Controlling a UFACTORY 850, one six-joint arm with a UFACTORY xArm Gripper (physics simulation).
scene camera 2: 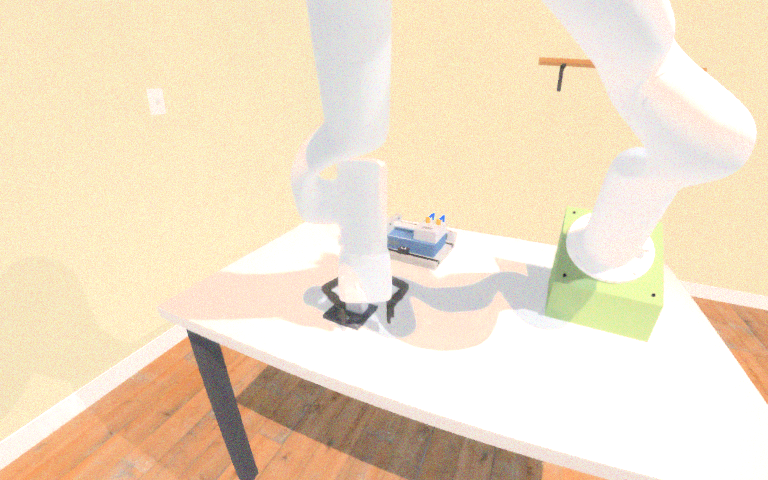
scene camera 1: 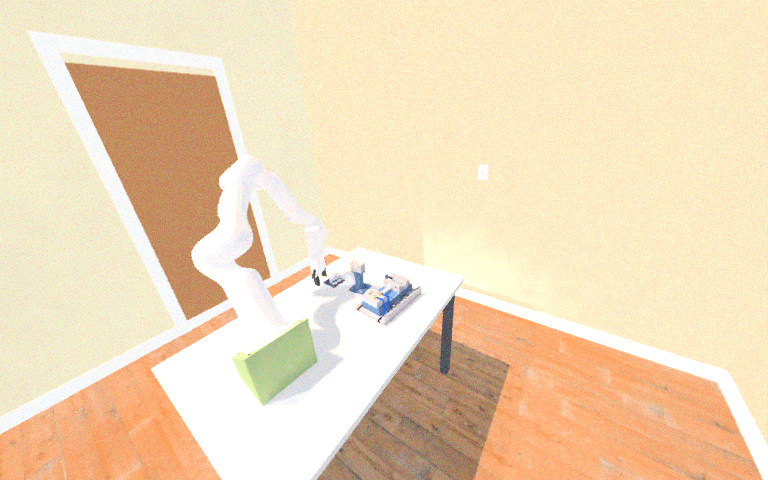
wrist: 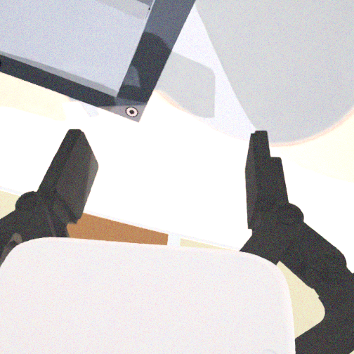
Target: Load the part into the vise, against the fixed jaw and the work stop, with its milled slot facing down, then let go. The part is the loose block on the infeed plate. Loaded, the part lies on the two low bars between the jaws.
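The part [scene camera 1: 336, 277] [scene camera 2: 355, 307] [wrist: 65, 45], a pale block, lies on the dark infeed plate [scene camera 2: 334, 315] [wrist: 145, 67]. In the wrist view it is cut off at the upper left, and I cannot tell which way its slot faces. My gripper [scene camera 1: 320, 278] [scene camera 2: 366, 322] [wrist: 166, 147] is open and empty, pointing down, low over the table beside the plate. In the wrist view the part lies above and left of the gap between the fingers. The blue and pale vise [scene camera 1: 399, 291] [scene camera 2: 416, 241] stands farther along the table; its bars and work stop are too small to make out.
A blue pedestal with a pale head [scene camera 1: 357, 267] stands between the infeed plate and the vise; the arm hides it in scene camera 2. Pale rails [scene camera 1: 403, 307] run beside the vise. The green base block [scene camera 1: 283, 362] [scene camera 2: 603, 314] carries the arm on the white table [scene camera 1: 226, 430] [scene camera 2: 481, 390].
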